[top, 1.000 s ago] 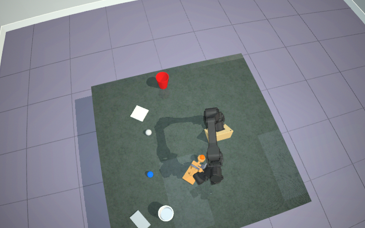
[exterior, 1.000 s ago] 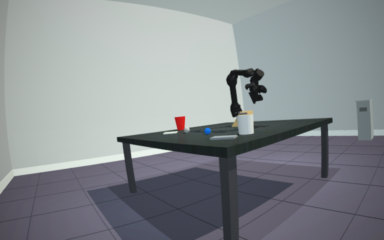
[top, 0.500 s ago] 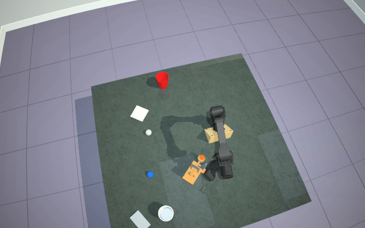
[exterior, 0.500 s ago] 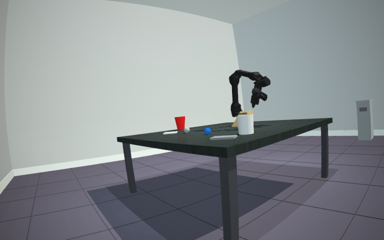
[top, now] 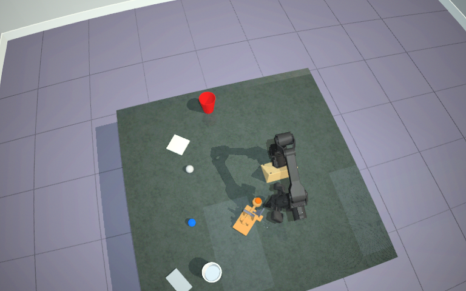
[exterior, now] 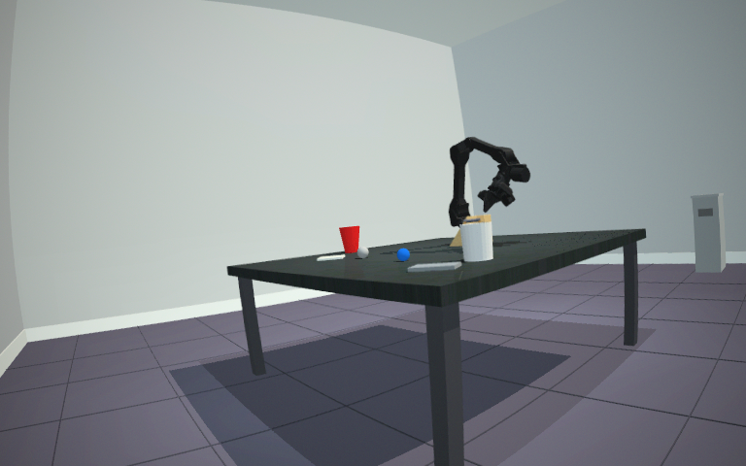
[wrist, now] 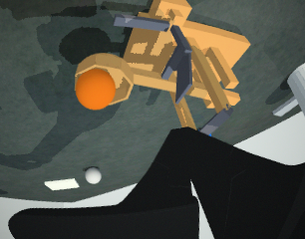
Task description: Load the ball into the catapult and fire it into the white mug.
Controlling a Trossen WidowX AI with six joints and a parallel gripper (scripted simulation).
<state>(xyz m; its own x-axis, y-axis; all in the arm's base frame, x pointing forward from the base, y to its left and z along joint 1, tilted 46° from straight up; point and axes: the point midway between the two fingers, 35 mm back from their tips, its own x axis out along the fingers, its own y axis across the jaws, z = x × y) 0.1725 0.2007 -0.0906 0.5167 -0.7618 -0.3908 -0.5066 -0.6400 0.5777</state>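
Right now my gripper tip is 10 mm short of the orange ball, 60 mm to the left of it and 70 mm above it. From my gripper tip the other things lie so: white mug: 350 mm ahead, 190 mm to the left, 100 mm below; then blue ball: 360 mm ahead, 80 mm to the right, 110 mm below; then wooden catapult: 50 mm ahead, 10 mm to the right, 80 mm below.
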